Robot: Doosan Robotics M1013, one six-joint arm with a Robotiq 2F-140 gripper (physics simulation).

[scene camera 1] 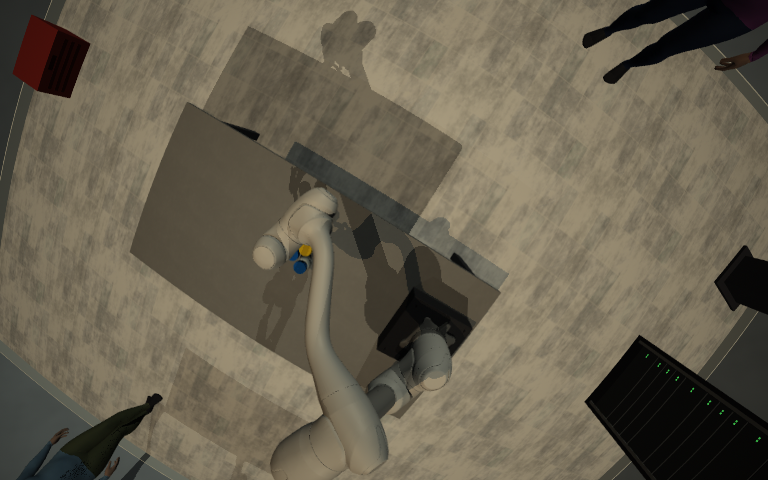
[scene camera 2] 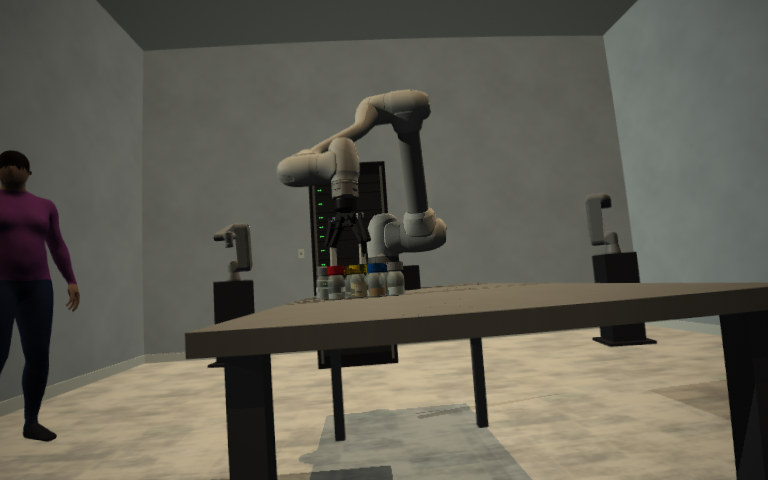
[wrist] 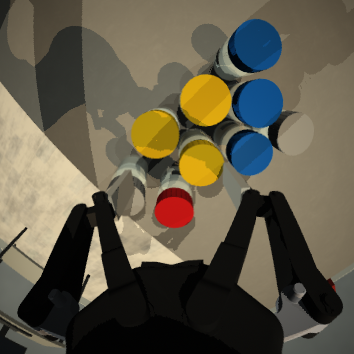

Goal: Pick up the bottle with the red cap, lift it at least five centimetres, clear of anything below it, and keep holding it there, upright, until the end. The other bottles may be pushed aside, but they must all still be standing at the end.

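Where they show: gripper, between the fingertips: [scene camera 2: 348, 265] [wrist: 176, 175]; arm's base, origin of its link: [scene camera 1: 427, 341].
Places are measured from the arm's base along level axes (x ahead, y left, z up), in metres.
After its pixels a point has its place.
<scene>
The red-capped bottle [scene camera 2: 335, 283] {z -0.057, x 0.787, y -0.068 m} [wrist: 174, 210] {z -0.002, x 0.757, y -0.068 m} stands upright on the table at the edge of a tight bottle group; the arm hides it in scene camera 1. My gripper [scene camera 2: 347, 261] {z -0.002, x 0.712, y -0.040 m} [wrist: 176, 175] {z -0.002, x 0.712, y -0.040 m} is open and points down, its fingertips a little above cap height. In the wrist view the red cap lies between the two fingers, and the left fingertip overlaps a grey-capped bottle [wrist: 131, 196] {z -0.001, x 0.709, y -0.106 m}. A yellow-capped bottle [wrist: 201, 164] {z -0.002, x 0.714, y -0.007 m} stands close behind the red one, near the right fingertip. Whether the fingertips touch any bottle, I cannot tell.
Two more yellow-capped bottles [wrist: 155, 134] {z -0.002, x 0.657, y -0.035 m} [wrist: 205, 100] {z -0.002, x 0.651, y 0.029 m}, several blue-capped bottles [wrist: 250, 153] {z -0.002, x 0.730, y 0.051 m} [wrist: 257, 103] {z -0.002, x 0.680, y 0.080 m} [wrist: 255, 45] {z -0.002, x 0.623, y 0.103 m} and a pale-capped bottle [wrist: 295, 133] {z -0.002, x 0.734, y 0.115 m} stand behind on the table [scene camera 1: 215, 215] {z -0.108, x 1.100, y 0.242 m} [scene camera 2: 509, 311] {z -0.110, x 1.501, y 0.323 m}. A black box-shaped stand [scene camera 1: 396, 323] {z 0.005, x 0.162, y 0.021 m} is at the table's right end in scene camera 1.
</scene>
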